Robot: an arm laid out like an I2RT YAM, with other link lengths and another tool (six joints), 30 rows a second.
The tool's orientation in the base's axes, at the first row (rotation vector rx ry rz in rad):
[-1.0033 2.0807 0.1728]
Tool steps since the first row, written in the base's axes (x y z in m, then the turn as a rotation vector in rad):
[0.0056 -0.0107 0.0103 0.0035 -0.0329 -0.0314]
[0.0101 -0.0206 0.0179 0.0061 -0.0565 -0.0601]
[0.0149 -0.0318 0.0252 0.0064 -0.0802 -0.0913]
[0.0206 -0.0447 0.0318 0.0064 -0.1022 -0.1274]
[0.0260 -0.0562 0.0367 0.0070 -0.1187 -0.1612]
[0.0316 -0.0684 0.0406 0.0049 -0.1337 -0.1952]
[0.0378 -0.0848 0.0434 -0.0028 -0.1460 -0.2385]
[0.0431 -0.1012 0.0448 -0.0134 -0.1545 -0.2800]
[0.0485 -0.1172 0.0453 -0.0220 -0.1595 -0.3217]
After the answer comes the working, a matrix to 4 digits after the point.
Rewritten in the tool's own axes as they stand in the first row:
[-0.0030 -0.0133 -0.0081 0.0408 -0.0183 0.0090]
[-0.0041 -0.0248 -0.0147 0.0745 -0.0301 0.0196]
[-0.0044 -0.0372 -0.0215 0.1108 -0.0399 0.0304]
[-0.0035 -0.0513 -0.0281 0.1498 -0.0474 0.0451]
[-0.0020 -0.0639 -0.0330 0.1836 -0.0520 0.0610]
[0.0004 -0.0769 -0.0375 0.2176 -0.0537 0.0760]
[0.0060 -0.0930 -0.0427 0.2587 -0.0476 0.0950]
[0.0129 -0.1081 -0.0475 0.2973 -0.0373 0.1127]
[0.0201 -0.1229 -0.0514 0.3331 -0.0260 0.1332]

The tool's axes in the first row as the columns of a matrix, in the base's axes (rounded; the answer above uses it unrounded):
[-0.3636 -0.7078 0.6057]
[-0.5982 0.6758 0.4307]
[-0.7141 -0.2057 -0.6691]

